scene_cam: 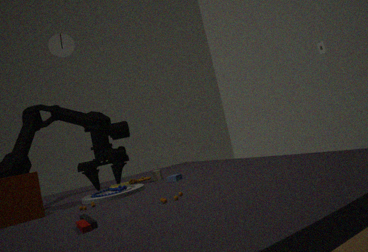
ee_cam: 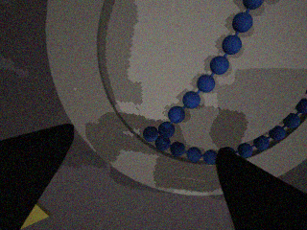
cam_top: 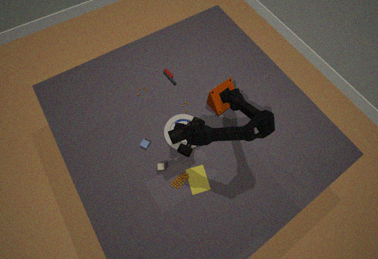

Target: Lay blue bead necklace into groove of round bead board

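The round white bead board is 7 cm to the right of my gripper tip, 1 cm below it and 1 cm behind it. From my gripper tip the other things lie so: cream cube 19 cm ahead, 1 cm to the left; yellow sheet 16 cm to the left, 9 cm ahead, 2 cm below; light blue cube 18 cm ahead, 13 cm to the right, 1 cm below.
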